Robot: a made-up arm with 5 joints.
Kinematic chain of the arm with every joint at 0, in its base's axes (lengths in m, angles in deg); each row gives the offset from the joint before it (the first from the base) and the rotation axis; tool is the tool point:
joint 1: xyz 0 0 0.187 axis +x
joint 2: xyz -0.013 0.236 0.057 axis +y
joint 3: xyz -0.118 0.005 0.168 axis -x
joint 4: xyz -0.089 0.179 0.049 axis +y
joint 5: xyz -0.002 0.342 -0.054 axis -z
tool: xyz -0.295 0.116 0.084
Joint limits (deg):
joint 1: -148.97..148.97
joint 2: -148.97..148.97
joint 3: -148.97..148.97
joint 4: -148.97..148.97
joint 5: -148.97..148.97
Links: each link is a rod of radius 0.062 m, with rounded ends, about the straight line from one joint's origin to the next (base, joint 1, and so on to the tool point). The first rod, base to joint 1, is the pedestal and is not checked.
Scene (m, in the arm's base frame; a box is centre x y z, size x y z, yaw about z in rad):
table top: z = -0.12
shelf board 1: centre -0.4 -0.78 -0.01 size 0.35 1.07 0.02 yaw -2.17
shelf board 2: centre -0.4 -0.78 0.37 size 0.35 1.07 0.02 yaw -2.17
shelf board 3: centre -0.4 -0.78 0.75 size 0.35 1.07 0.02 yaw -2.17
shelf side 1: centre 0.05 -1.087 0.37 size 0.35 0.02 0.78 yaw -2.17
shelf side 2: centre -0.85 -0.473 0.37 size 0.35 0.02 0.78 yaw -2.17
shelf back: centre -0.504 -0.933 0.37 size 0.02 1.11 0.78 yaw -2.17
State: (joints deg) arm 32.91 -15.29 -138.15 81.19 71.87
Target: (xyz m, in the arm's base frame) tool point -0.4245 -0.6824 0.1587
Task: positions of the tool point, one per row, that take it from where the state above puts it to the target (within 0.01 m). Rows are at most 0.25 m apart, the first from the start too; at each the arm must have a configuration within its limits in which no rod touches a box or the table.
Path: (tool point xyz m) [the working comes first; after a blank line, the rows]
Joints at the target: 43.80 -27.80 -148.97 80.47 66.25
Straight joint move there: touches shelf board 2.

1: -0.3447 -0.6782 0.5501
2: -0.3133 -0.6340 0.5546
3: -0.2740 -0.5812 0.5550
4: -0.2299 -0.5196 0.5504
5: -0.1847 -0.4492 0.5406
6: -0.2153 -0.4675 0.3363
7: -0.2367 -0.4075 0.1587
8: -0.2650 -0.4762 0.1425
9: -0.2981 -0.5370 0.1327
10: -0.3333 -0.5885 0.1298
11: -0.3678 -0.6301 0.1336
12: -0.3990 -0.6615 0.1436
13: -0.4245 -0.6824 0.1587

